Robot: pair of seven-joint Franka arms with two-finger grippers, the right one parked.
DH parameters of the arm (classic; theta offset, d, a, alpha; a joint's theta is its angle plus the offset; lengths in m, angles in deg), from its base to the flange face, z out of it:
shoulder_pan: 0 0.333 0 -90
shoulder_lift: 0 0 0 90
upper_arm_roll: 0 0.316 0.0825 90
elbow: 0 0 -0.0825 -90
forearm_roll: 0 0.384 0 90
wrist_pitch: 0 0 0.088 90
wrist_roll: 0 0.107 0 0
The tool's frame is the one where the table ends.
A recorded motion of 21 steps. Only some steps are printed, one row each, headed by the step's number.
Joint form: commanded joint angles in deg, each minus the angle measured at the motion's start. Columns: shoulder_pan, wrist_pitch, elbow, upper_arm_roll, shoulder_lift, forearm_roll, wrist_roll.
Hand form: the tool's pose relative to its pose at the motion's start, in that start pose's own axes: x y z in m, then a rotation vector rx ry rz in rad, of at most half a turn. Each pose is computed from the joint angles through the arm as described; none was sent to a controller.
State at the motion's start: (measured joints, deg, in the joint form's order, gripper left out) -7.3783 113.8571 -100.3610 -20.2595 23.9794 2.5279 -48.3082
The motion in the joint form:
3: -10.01 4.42 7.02 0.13 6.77 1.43 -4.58
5: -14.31 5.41 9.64 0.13 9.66 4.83 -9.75
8: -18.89 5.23 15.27 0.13 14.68 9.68 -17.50
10: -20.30 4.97 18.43 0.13 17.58 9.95 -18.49
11: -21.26 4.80 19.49 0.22 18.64 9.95 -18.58
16: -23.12 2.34 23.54 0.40 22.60 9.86 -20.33
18: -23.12 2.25 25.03 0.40 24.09 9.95 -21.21
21: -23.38 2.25 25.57 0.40 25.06 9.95 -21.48
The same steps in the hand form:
3: -0.0516 0.0964 0.0198 -0.0506 0.0474 0.0875
5: -0.0797 0.1318 0.0351 -0.0357 0.0865 0.0913
8: -0.1040 0.1725 0.0537 -0.0213 0.1369 0.0574
10: -0.1082 0.1881 0.0647 -0.0260 0.1297 0.0559
11: -0.1143 0.1954 0.0708 -0.0237 0.1255 0.0657
16: -0.1207 0.2098 0.0931 0.0081 0.0965 0.0471
18: -0.1154 0.2127 0.0994 0.0058 0.0915 0.0265
21: -0.1160 0.2149 0.1075 0.0107 0.0848 0.0236

